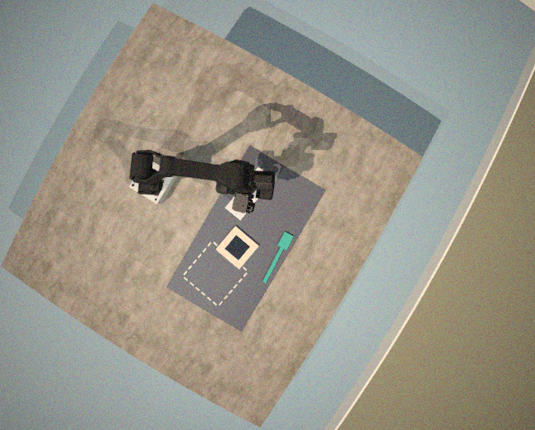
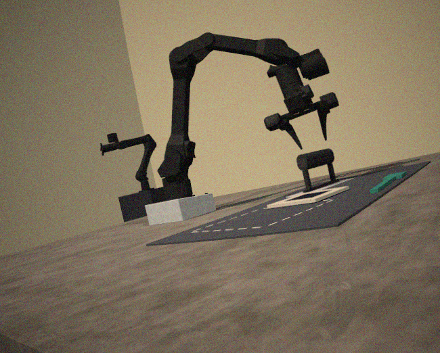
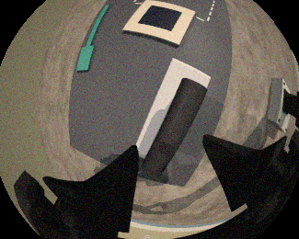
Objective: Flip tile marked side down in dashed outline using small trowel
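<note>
Right now the dark mat is 170 mm to the right of my gripper tip, 130 mm below it and 40 mm ahead of it. Also, from my gripper tip: tile: 210 mm to the right, 100 mm below, 20 mm ahead; green trowel: 180 mm to the right, 180 mm ahead, 100 mm below.
</note>
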